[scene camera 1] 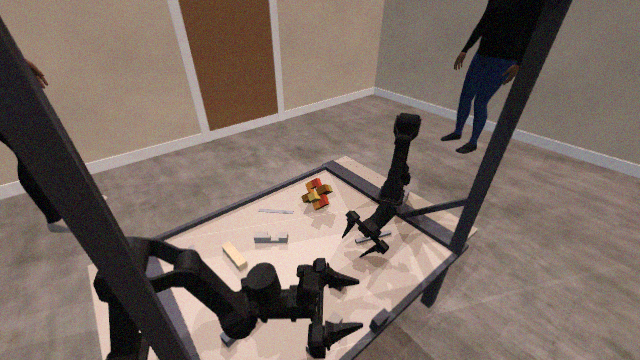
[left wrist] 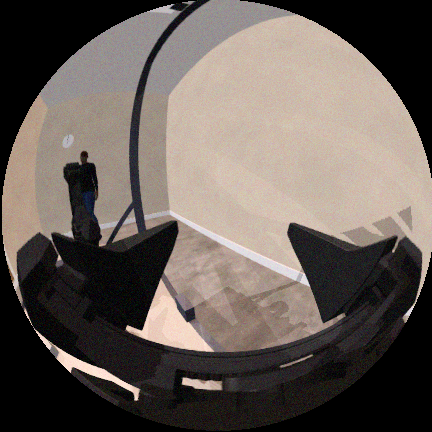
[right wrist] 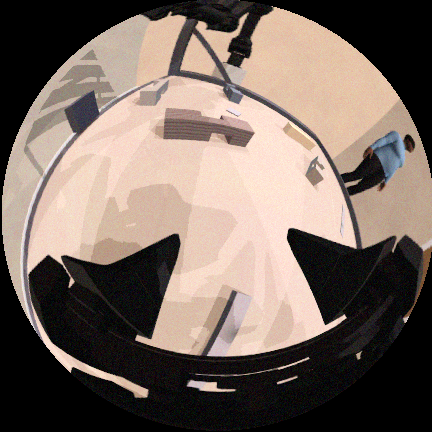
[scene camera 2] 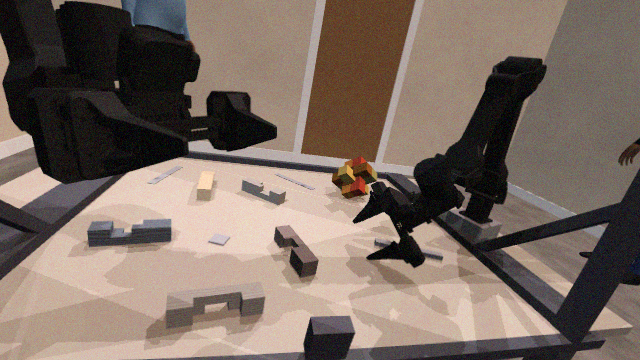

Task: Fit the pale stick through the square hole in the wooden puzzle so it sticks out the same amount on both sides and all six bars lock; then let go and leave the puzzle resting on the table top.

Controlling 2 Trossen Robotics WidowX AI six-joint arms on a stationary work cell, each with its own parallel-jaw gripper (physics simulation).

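Where they show: left gripper, fingertip midpoint: [scene camera 1: 361, 302] [left wrist: 234, 227] [scene camera 2: 238, 138]; right gripper, fingertip midpoint: [scene camera 1: 350, 247] [right wrist: 234, 236] [scene camera 2: 359, 239]; left arm's base, origin of the base link: [right wrist: 232, 64]; right arm's base, origin of the base link: [scene camera 2: 475, 217].
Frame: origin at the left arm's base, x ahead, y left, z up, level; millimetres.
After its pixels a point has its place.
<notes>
The wooden puzzle [scene camera 1: 315, 196] [scene camera 2: 356, 188], a cluster of crossed red, orange and yellow bars, sits near the table's back corner. The pale stick [scene camera 1: 234, 255] @(x 415, y 47, z -68 mm) [scene camera 2: 205, 186] @(x 404, y 14, z -68 mm) [right wrist: 299, 137] @(x 431, y 39, z -83 mm) lies on the table, apart from the puzzle. The square hole cannot be made out. My left gripper [scene camera 1: 359, 304] @(x 239, y -414, z 169 mm) [scene camera 2: 231, 141] @(x 239, y -414, z 169 mm) [left wrist: 234, 227] @(x 239, y -414, z 169 mm) is open and empty, raised above the table, away from stick and puzzle. My right gripper [scene camera 1: 353, 246] @(x 593, y -321, z -79 mm) [scene camera 2: 360, 240] @(x 593, y -321, z -79 mm) [right wrist: 234, 236] @(x 593, y -321, z -79 mm) is open and empty, low over the table on the puzzle's near side, close to a thin grey bar [scene camera 1: 384, 234] @(x 713, y -426, z -91 mm) [scene camera 2: 434, 255] @(x 719, y -436, z -90 mm) [right wrist: 234, 322] @(x 660, y -349, z -88 mm).
Notched bars lie about: a grey one [scene camera 1: 263, 239] @(x 522, y -5, z -78 mm) [scene camera 2: 250, 188] @(x 520, y 0, z -83 mm), a blue-grey one [scene camera 2: 152, 233] @(x 251, y -127, z -79 mm), a brown one [scene camera 2: 304, 264] @(x 426, y -334, z -71 mm) [right wrist: 185, 129] @(x 458, y -314, z -82 mm) and another grey one [scene camera 2: 252, 301] @(x 312, y -358, z -73 mm). Thin strips [scene camera 2: 165, 175] @(x 363, y 180, z -97 mm) [scene camera 2: 295, 181] @(x 702, y 30, z -97 mm) lie toward the back. A dark block [scene camera 1: 381, 320] @(x 341, y -467, z -43 mm) [scene camera 2: 327, 337] @(x 340, y -470, z -50 mm) stands at the front edge.
</notes>
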